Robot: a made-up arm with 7 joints. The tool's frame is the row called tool. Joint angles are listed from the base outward. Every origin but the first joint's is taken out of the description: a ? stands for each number. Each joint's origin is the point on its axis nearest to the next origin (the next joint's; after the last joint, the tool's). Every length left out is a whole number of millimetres.
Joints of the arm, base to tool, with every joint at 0 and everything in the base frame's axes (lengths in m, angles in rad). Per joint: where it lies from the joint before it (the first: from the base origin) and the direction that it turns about. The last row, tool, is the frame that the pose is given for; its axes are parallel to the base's.
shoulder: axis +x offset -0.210 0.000 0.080
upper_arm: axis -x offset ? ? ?
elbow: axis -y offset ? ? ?
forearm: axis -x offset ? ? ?
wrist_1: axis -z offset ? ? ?
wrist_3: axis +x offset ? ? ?
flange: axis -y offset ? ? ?
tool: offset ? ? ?
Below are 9 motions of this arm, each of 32 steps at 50 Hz.
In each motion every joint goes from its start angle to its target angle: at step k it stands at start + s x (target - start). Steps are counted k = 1, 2, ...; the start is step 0. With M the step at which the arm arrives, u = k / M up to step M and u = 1 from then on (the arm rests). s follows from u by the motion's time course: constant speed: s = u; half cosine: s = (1 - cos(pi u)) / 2; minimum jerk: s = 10 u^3 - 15 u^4 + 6 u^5.
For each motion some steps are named. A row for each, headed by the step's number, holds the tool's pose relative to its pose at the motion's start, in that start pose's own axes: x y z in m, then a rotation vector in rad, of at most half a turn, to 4 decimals.
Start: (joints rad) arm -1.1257 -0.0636 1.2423 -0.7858 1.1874 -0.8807 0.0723
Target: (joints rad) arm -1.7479 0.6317 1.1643 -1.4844 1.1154 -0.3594 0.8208
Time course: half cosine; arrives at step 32
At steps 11, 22, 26, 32:
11: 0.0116 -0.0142 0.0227 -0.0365 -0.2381 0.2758
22: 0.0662 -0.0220 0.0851 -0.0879 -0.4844 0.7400
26: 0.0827 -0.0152 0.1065 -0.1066 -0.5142 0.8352
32: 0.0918 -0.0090 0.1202 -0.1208 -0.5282 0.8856

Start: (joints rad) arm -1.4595 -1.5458 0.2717 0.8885 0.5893 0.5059 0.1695
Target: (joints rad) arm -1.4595 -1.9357 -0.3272 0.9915 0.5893 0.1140 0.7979
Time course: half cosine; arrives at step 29
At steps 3, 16, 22, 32:
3: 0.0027 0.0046 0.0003 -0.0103 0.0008 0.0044
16: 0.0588 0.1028 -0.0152 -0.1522 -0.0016 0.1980
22: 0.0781 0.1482 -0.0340 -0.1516 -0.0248 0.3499
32: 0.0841 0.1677 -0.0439 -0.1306 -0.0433 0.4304

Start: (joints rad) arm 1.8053 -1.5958 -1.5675 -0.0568 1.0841 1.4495 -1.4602
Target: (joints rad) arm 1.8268 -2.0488 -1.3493 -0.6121 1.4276 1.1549 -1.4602
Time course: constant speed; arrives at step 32
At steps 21, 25, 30, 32:
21: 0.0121 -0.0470 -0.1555 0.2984 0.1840 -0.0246
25: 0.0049 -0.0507 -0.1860 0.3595 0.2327 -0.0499
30: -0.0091 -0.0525 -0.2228 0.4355 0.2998 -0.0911
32: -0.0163 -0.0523 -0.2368 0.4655 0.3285 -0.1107

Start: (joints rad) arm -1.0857 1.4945 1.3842 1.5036 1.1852 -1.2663 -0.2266
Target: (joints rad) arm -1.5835 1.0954 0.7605 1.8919 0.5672 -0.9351 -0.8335
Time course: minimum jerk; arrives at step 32
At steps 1, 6, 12, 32:
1: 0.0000 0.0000 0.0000 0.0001 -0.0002 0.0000
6: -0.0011 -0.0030 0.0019 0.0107 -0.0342 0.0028
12: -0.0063 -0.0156 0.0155 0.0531 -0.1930 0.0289
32: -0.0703 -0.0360 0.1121 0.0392 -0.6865 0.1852

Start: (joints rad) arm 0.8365 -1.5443 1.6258 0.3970 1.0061 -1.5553 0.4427
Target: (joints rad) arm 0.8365 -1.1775 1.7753 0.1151 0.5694 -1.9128 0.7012
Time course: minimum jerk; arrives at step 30
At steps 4, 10, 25, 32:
4: -0.0024 0.0005 0.0007 0.0016 -0.0187 0.0016
10: -0.0282 0.0053 0.0054 0.0155 -0.2066 0.0112
25: -0.1500 0.0300 -0.0214 0.0254 -0.9652 -0.0747
32: -0.1555 0.0318 -0.0246 0.0240 -1.0006 -0.0838

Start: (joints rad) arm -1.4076 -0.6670 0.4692 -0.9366 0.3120 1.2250 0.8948
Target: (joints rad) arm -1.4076 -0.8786 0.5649 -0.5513 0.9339 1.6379 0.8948
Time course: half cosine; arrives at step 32
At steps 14, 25, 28, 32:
14: -0.1336 -0.0197 0.0590 0.0861 -0.2606 -0.0799
25: -0.3088 -0.0579 0.0630 0.2600 -0.5843 -0.1448
28: -0.3355 -0.0651 0.0563 0.2936 -0.6349 -0.1514
32: -0.3488 -0.0688 0.0522 0.3112 -0.6604 -0.1543

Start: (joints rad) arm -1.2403 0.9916 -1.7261 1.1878 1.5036 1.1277 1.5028
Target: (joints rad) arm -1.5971 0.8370 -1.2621 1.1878 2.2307 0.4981 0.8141
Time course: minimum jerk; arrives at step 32
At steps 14, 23, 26, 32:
14: -0.0756 0.1302 0.1480 -0.2992 -0.1368 0.1858
23: -0.2600 0.3323 0.2075 -0.8053 -0.2616 0.2149
26: -0.2985 0.3690 0.1988 -0.9076 -0.2816 0.1868
32: -0.3189 0.3879 0.1917 -0.9625 -0.2921 0.1666

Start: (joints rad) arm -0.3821 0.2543 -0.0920 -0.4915 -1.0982 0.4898 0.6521
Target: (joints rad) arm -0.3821 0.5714 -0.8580 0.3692 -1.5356 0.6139 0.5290
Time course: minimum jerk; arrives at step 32
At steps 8, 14, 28, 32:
8: 0.0057 -0.0240 -0.0233 -0.0182 0.1390 -0.0619
14: -0.0178 -0.1069 -0.1051 -0.0242 0.5171 -0.2517
28: -0.3244 -0.2694 -0.2696 0.1903 1.2685 -0.7623
32: -0.3372 -0.2711 -0.2721 0.2006 1.2864 -0.7777

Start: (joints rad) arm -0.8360 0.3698 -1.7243 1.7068 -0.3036 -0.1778 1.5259
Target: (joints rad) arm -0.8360 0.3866 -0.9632 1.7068 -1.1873 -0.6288 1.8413
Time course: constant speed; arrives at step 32
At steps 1, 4, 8, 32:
1: -0.0012 -0.0027 -0.0008 0.0042 -0.0071 0.0130
4: -0.0055 -0.0107 -0.0024 0.0177 -0.0291 0.0514
8: -0.0124 -0.0218 -0.0030 0.0379 -0.0599 0.1007
32: -0.0754 -0.0863 0.0294 0.1977 -0.2808 0.3547

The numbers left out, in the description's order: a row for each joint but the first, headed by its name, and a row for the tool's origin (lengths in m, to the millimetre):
upper_arm: 0.000 0.020 0.000
elbow: 0.000 0.050 -0.110
forearm: 0.190 0.000 0.030
wrist_1: 0.000 0.080 -0.060
wrist_3: -0.030 -0.260 0.000
flange: 0.000 -0.150 0.090
tool: 0.110 0.000 0.200

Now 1 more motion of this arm.
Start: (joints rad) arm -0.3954 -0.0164 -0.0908 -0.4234 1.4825 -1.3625 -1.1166
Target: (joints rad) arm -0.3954 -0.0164 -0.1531 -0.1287 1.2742 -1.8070 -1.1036
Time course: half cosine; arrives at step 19
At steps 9, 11, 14, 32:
9: -0.0489 0.0067 0.0280 -0.0012 -0.1050 -0.2762
11: -0.0660 0.0113 0.0365 0.0003 -0.1373 -0.3794
14: -0.0877 0.0190 0.0469 0.0037 -0.1755 -0.5183
32: -0.1031 0.0261 0.0540 0.0075 -0.2007 -0.6244

